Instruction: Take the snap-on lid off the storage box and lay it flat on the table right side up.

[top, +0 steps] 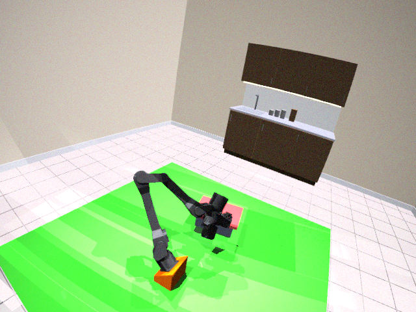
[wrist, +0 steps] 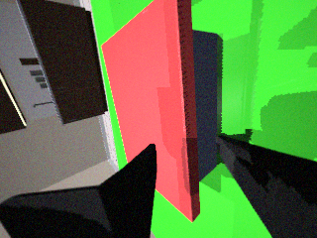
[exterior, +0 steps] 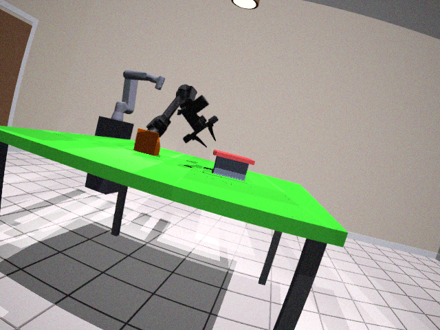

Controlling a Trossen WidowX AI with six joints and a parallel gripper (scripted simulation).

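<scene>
The lid is 110 mm ahead of my gripper tip, 30 mm to the left of it and 30 mm below it. The rest, counted from my gripper tip: storage box (110 mm ahead, 70 mm below, 30 mm to the left).
</scene>
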